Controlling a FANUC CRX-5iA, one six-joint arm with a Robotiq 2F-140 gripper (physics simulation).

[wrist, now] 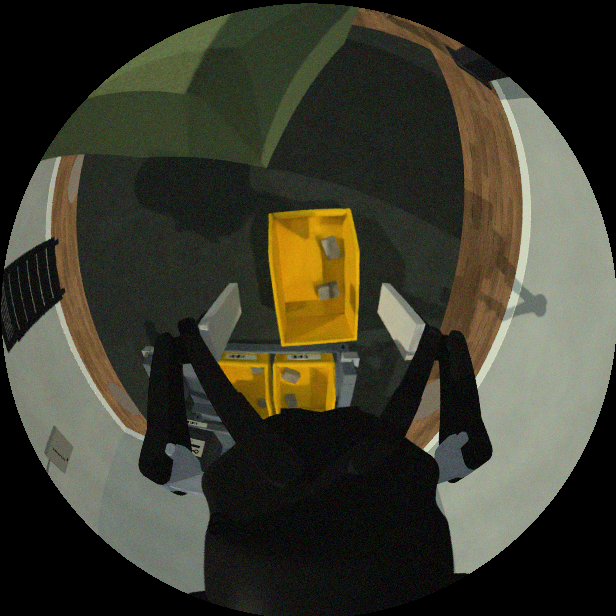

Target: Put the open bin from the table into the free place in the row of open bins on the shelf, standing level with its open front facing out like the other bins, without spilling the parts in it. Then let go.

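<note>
A yellow open bin point(313, 275) stands on the dark table mat, seen from above in the wrist view. Two grey parts point(329, 268) lie inside it. My gripper point(313, 318) is open, with its two pale finger pads spread wide on either side of the bin's near end, above it and not touching it. Below the bin in the view, the grey shelf point(252, 379) holds two yellow bins point(275, 382) side by side, each with grey parts in it. The shelf's right part is hidden behind my gripper.
The table has a wooden rim point(488, 241) and a dark mat. A green surface point(189, 97) lies beyond the table's far side. A black ribbed object point(28, 293) sits at the left edge. A small pale plate point(58, 449) lies on the floor.
</note>
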